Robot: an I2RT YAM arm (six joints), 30 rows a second.
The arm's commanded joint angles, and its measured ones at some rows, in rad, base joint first. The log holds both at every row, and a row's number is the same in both.
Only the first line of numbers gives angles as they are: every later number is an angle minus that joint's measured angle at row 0.
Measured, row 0: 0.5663 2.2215 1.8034 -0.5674 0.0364 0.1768
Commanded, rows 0 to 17: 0.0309 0.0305 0.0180 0.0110 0.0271 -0.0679; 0.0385 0.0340 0.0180 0.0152 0.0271 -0.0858; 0.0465 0.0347 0.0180 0.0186 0.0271 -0.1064; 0.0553 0.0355 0.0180 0.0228 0.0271 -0.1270; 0.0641 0.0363 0.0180 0.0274 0.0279 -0.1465; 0.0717 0.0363 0.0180 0.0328 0.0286 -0.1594; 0.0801 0.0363 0.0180 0.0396 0.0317 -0.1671; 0.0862 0.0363 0.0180 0.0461 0.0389 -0.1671; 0.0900 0.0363 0.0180 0.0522 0.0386 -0.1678; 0.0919 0.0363 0.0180 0.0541 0.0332 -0.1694; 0.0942 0.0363 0.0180 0.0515 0.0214 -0.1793; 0.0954 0.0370 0.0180 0.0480 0.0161 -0.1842; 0.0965 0.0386 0.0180 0.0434 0.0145 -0.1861; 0.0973 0.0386 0.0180 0.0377 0.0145 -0.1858; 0.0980 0.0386 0.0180 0.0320 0.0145 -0.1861; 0.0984 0.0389 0.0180 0.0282 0.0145 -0.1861; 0.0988 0.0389 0.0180 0.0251 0.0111 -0.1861; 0.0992 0.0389 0.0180 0.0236 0.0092 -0.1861
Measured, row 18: 0.0935 0.0172 0.0000 0.0270 0.0195 -0.1652
